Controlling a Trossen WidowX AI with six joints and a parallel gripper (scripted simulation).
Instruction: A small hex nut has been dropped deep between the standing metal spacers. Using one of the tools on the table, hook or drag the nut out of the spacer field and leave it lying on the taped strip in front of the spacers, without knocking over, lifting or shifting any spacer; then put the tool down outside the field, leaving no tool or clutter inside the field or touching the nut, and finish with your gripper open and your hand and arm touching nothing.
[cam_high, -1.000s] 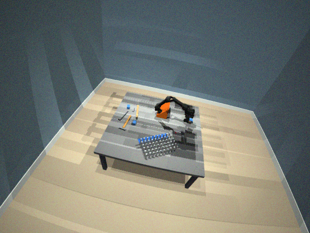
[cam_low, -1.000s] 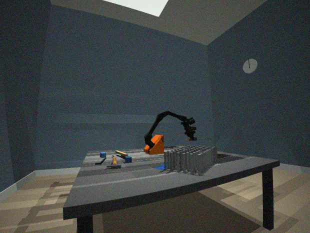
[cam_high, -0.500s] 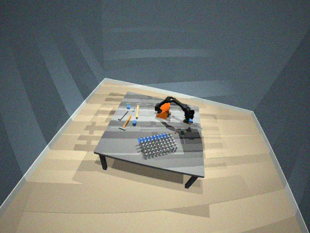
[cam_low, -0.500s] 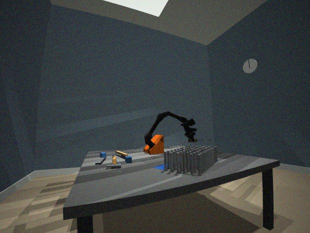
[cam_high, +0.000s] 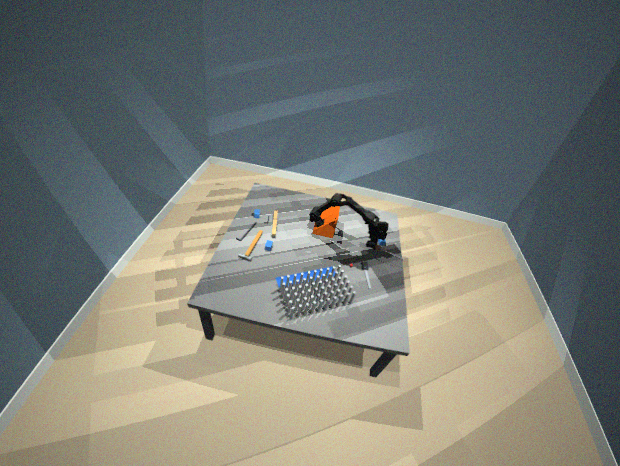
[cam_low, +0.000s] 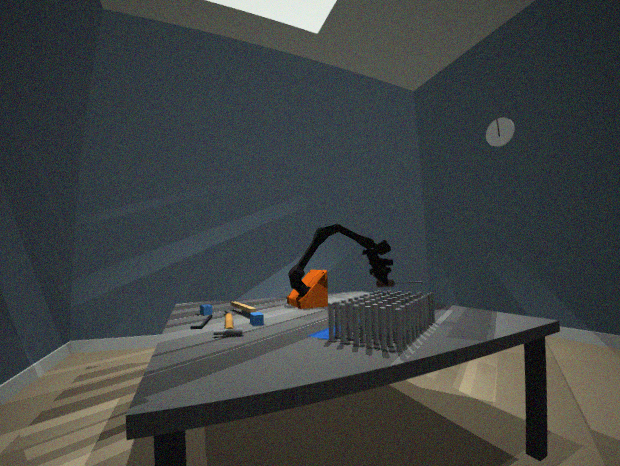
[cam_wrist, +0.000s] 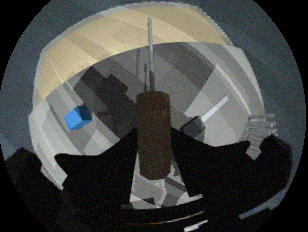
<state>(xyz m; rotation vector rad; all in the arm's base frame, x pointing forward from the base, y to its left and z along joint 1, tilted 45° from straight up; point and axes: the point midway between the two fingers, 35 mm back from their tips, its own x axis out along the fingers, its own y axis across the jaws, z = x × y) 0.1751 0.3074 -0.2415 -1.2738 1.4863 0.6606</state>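
The hook tool is 10 cm to the left of my gripper tip and 4 cm ahead of it. Round my gripper tip: blue taped strip 44 cm to the right, 28 cm ahead, 10 cm below; red thing 15 cm to the right, 12 cm ahead, 9 cm below.
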